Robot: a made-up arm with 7 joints. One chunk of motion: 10 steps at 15 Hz.
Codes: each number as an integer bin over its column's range. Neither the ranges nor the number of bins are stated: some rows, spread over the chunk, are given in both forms.
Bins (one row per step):
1: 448 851 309 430 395 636 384
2: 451 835 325 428 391 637 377
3: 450 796 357 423 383 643 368
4: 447 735 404 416 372 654 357
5: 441 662 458 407 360 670 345
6: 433 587 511 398 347 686 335
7: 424 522 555 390 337 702 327
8: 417 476 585 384 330 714 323
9: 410 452 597 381 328 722 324
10: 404 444 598 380 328 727 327
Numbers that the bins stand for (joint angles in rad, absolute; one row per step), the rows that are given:
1: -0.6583 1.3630 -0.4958 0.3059 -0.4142 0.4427 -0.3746
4: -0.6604 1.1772 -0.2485 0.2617 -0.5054 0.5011 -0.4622
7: -0.7087 0.8360 0.1444 0.1797 -0.6441 0.6568 -0.5595
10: -0.7508 0.7111 0.2564 0.1482 -0.6798 0.7378 -0.5595
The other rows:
2: -0.6520 1.3373 -0.4542 0.2995 -0.4301 0.4459 -0.3973
3: -0.6541 1.2749 -0.3709 0.2838 -0.4618 0.4654 -0.4265
5: -0.6730 1.0603 -0.1080 0.2333 -0.5530 0.5530 -0.5011
6: -0.6898 0.9401 0.0299 0.2050 -0.6045 0.6049 -0.5335
8: -0.7234 0.7624 0.2225 0.1608 -0.6719 0.6957 -0.5724
9: -0.7381 0.7239 0.2538 0.1514 -0.6798 0.7216 -0.5692

